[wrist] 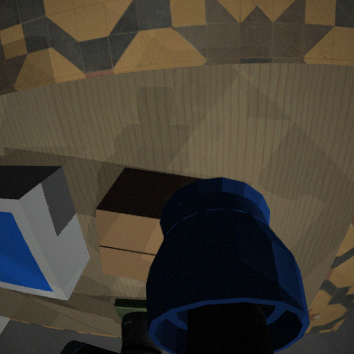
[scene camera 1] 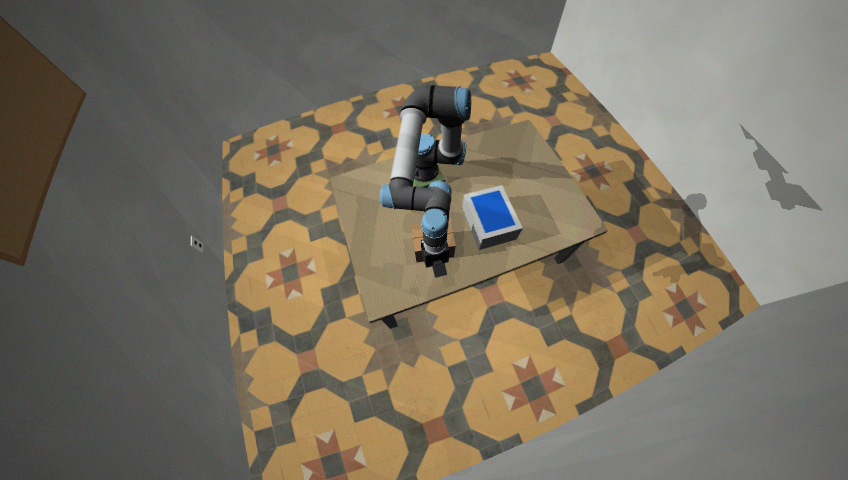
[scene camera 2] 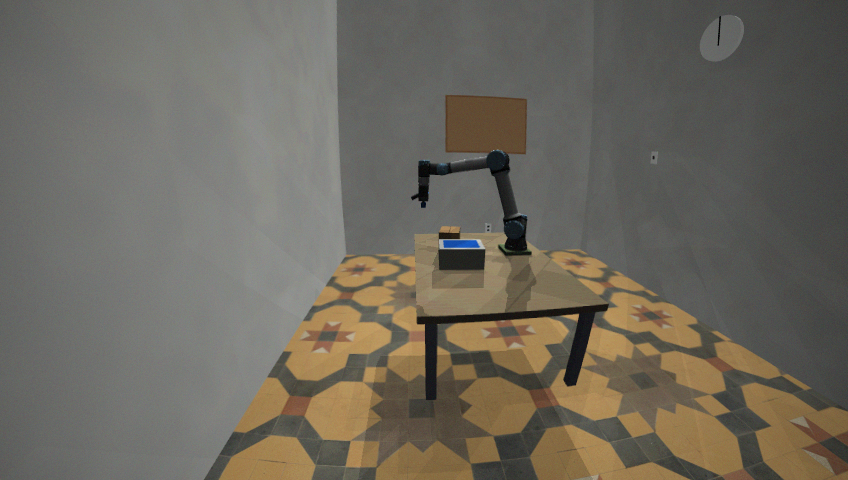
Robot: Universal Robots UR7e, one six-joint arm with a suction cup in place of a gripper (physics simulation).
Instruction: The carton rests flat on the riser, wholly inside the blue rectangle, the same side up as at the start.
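Places are measured from the arm's base along level axes (x ahead, y left, z up), in millimetres.
Pixels of known places: hand at its tool point: [wrist: 214, 225] [scene camera 2: 423, 207]; arm's base at its link origin: [wrist: 146, 323] [scene camera 1: 424, 170] [scene camera 2: 515, 247].
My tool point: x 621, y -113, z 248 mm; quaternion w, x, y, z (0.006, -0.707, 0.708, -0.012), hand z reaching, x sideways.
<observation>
For each thing: its top centre in the pictures, then the offset to it from my tool point. Level surfaces: height alone.
- brown carton at its top centre: [wrist: 161, 255] [scene camera 1: 433, 235] [scene camera 2: 449, 229] dx -180, dy +40, dz -143 mm
- riser at its top centre: [scene camera 1: 492, 210] [scene camera 2: 460, 243] dx -233, dy +345, dz -153 mm
- blue rectangle at its top centre: [scene camera 1: 492, 210] [scene camera 2: 460, 243] dx -233, dy +345, dz -153 mm
- wooden table at its surface level: dz -274 mm
The brown carton [scene camera 1: 418, 234] [scene camera 2: 449, 230] [wrist: 129, 231] sits flat on the table, with a dark seam along its top. The arm partly hides it in scene camera 1, and the suction cup partly covers it in the wrist view. The riser [scene camera 1: 501, 239] [scene camera 2: 461, 259] [wrist: 75, 251] is a white-topped block beside the carton. The blue rectangle [scene camera 1: 494, 211] [scene camera 2: 461, 243] [wrist: 19, 252] on its top has nothing on it. My suction gripper [scene camera 2: 423, 204] [wrist: 220, 235] is open, holds nothing, and hangs well above the table, higher than the carton and off to one side of it.
The wooden table [scene camera 1: 389, 291] [scene camera 2: 505, 299] bears the carton, the riser and the arm's green base plate [scene camera 2: 529, 252] [wrist: 129, 307]. Patterned floor tiles surround the table. A brown board [scene camera 1: 29, 130] [scene camera 2: 486, 124] hangs on a wall.
</observation>
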